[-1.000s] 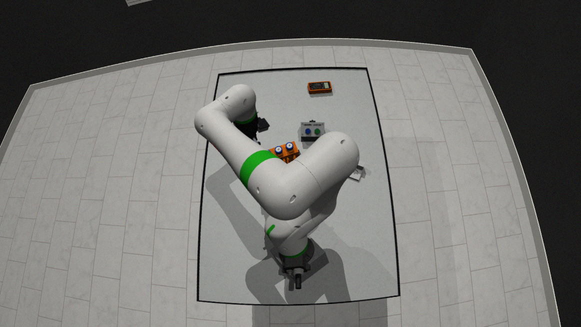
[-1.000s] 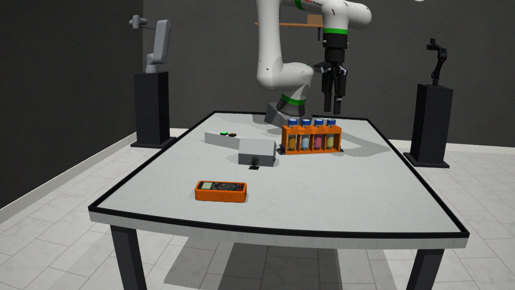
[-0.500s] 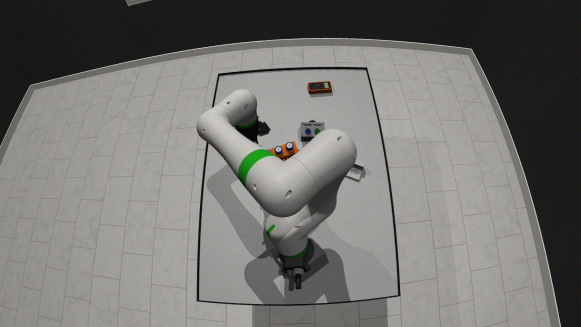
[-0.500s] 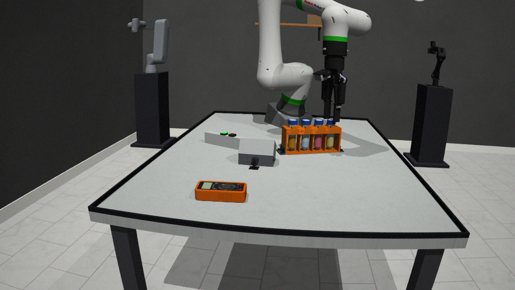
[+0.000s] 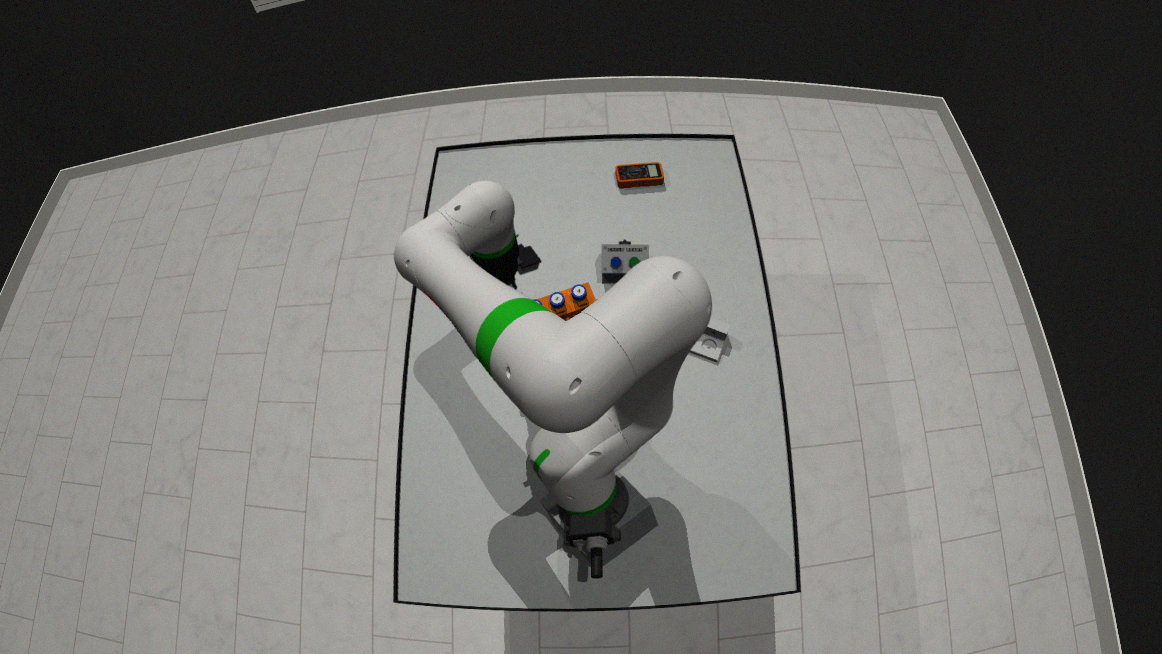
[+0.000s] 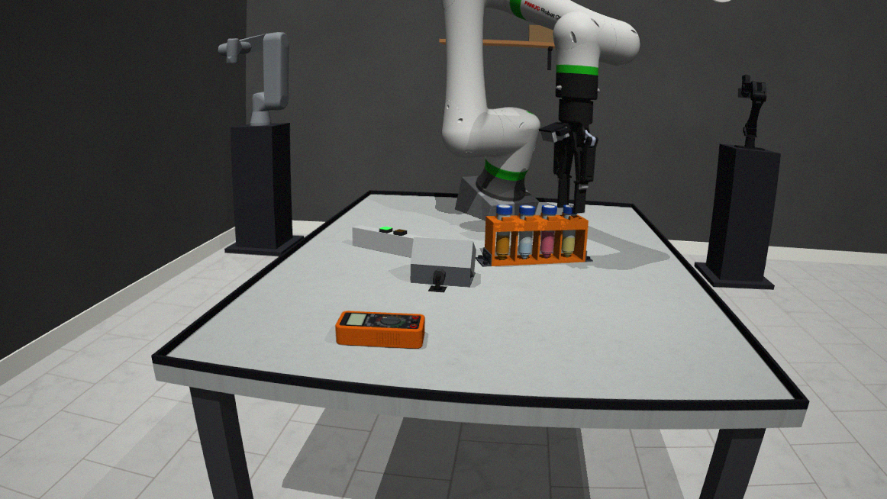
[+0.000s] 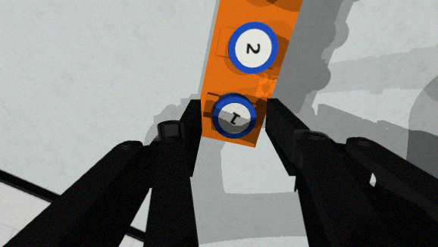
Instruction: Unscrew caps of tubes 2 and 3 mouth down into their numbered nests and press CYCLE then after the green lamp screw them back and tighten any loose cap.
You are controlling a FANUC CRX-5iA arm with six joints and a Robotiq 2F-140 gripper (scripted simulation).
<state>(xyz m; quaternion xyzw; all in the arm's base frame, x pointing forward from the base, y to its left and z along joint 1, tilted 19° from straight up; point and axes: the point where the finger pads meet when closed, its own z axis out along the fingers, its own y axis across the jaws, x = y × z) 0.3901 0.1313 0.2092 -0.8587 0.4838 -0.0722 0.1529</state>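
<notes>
The cap 1 lies 3 cm below my hand. Also, from my hand: cap 3: 3 cm ahead, 10 cm to the right, 3 cm below; cap 4: 5 cm ahead, 15 cm to the right, 3 cm below; cap 2: 2 cm ahead, 5 cm to the right, 3 cm below.
</notes>
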